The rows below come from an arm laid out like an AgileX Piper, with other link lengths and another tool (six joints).
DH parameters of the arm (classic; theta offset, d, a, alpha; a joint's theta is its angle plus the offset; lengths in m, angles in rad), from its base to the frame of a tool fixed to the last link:
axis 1: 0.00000 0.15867 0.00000 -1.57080
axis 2: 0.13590 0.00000 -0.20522 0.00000
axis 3: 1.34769 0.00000 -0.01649 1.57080
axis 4: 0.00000 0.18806 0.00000 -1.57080
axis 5: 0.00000 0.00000 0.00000 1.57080
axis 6: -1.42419 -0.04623 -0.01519 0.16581
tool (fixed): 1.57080 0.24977 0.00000 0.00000
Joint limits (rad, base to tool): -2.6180..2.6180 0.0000..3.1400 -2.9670..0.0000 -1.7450..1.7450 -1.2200..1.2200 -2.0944..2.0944
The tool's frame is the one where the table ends.
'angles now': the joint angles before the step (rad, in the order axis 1, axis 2, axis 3, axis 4, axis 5, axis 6). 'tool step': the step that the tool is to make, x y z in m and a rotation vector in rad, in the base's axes. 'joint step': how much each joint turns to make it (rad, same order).
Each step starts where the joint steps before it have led.
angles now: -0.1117, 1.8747, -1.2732, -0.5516, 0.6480, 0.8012
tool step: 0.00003, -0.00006, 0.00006, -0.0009, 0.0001, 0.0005
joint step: 0.0001, 0.0000, 0.0000, -0.0011, 0.0000, 0.0001
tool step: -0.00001, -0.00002, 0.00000, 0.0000, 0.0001, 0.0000
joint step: -0.0001, 0.0000, -0.0001, 0.0001, 0.0001, -0.0002
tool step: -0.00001, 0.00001, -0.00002, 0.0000, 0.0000, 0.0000
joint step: 0.0000, 0.0000, 0.0001, -0.0001, -0.0001, 0.0001
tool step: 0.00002, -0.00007, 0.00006, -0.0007, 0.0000, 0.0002
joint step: 0.0000, 0.0000, 0.0000, -0.0010, 0.0001, 0.0003
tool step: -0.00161, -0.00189, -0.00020, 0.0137, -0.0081, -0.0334
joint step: 0.0000, 0.0000, 0.0000, 0.0001, 0.0060, 0.0365
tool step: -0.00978, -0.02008, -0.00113, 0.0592, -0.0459, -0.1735
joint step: -0.0363, 0.0035, 0.0000, -0.0001, 0.0109, 0.1569
